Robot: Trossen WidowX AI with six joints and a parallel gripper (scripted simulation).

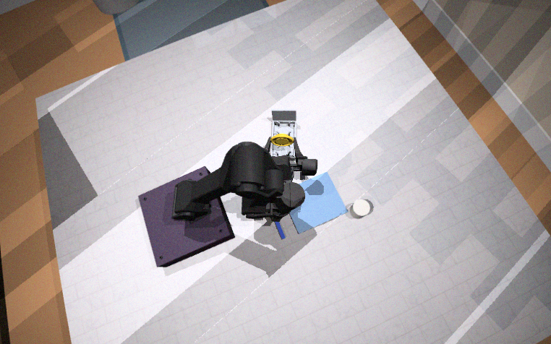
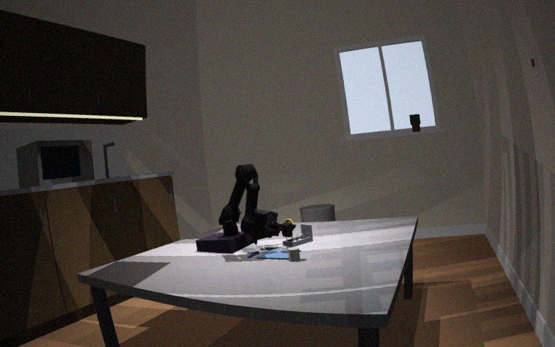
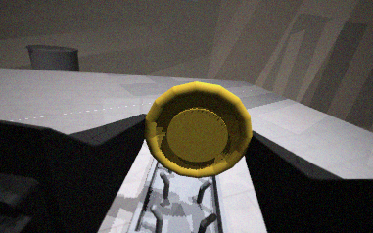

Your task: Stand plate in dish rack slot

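Right now the grey dish rack is 2 cm ahead of my gripper tip, 3 cm to the left of it and 7 cm below it. Round my gripper tip: light blue mat 18 cm to the right, 9 cm below; then blue spoon 12 cm behind, 18 cm to the right, 9 cm below; then yellow plate 1 cm to the right.
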